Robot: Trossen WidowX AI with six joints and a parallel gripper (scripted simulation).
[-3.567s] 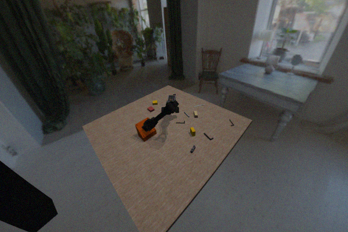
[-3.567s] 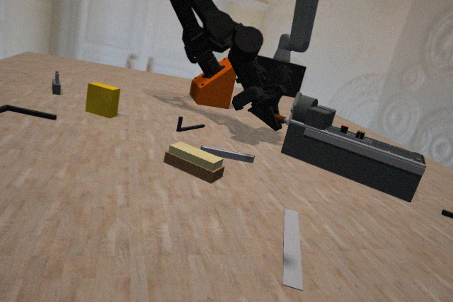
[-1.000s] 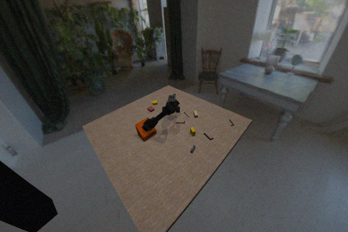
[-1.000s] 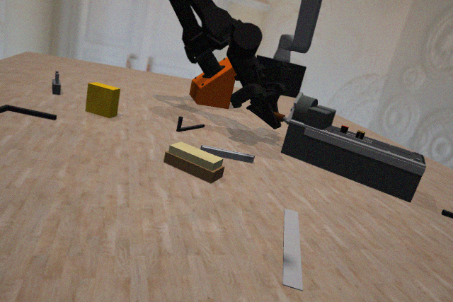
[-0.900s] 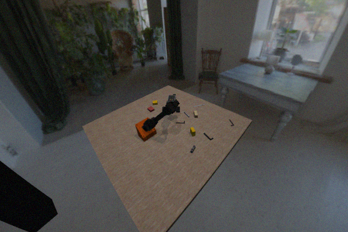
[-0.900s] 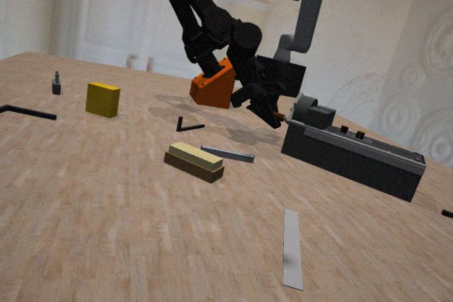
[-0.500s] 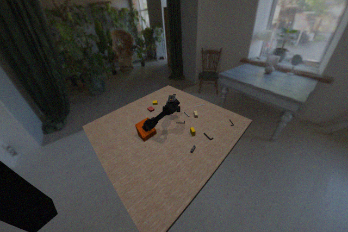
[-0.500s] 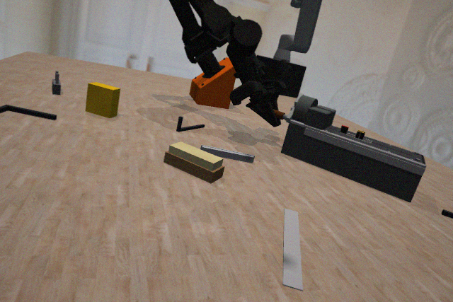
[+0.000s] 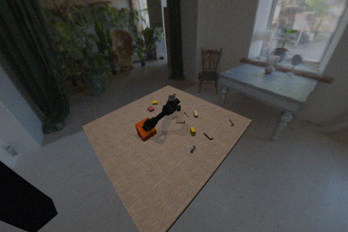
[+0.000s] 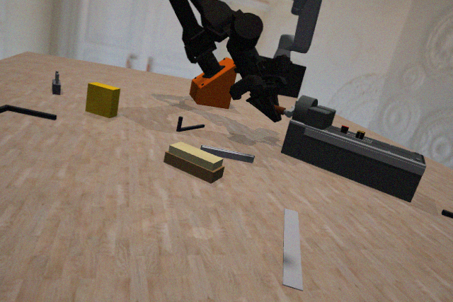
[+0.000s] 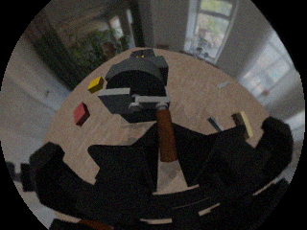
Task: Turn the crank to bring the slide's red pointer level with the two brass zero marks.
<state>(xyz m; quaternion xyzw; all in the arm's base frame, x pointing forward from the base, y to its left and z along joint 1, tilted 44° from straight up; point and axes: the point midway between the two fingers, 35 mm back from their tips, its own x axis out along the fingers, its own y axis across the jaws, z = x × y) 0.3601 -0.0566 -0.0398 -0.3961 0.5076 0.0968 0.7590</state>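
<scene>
Now: the red pointer 10 cm to the left of my gripper tip, 10 cm ahead of it and 2 cm above it. From my gripper tip the other things lie so: tan-and-brown block: 23 cm to the right, 12 cm ahead, 4 cm below; then brown crank handle: 2 cm above, 1 cm to the right, 1 cm behind; then grey bar: 14 cm to the right, 7 cm ahead, 5 cm below.
</scene>
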